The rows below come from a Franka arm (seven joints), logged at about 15 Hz.
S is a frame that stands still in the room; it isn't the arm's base.
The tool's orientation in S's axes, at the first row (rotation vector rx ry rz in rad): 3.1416, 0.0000, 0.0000
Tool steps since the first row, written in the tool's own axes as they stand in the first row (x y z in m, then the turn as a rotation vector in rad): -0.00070, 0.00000, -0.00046, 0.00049, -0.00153, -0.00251; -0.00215, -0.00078, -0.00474, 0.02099, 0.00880, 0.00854; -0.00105, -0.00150, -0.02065, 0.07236, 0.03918, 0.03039; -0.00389, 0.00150, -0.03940, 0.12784, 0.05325, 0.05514; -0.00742, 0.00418, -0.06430, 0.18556, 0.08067, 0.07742
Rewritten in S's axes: -0.00070, 0.00000, 0.00046, 0.00049, 0.00153, 0.00251; -0.00215, 0.00078, 0.00474, 0.02099, -0.00880, -0.00854; -0.00105, 0.00150, 0.02065, 0.07236, -0.03918, -0.03039; -0.00389, -0.00150, 0.03940, 0.12784, -0.05325, -0.05514; -0.00742, -0.00418, 0.06430, 0.18556, -0.08067, -0.07742
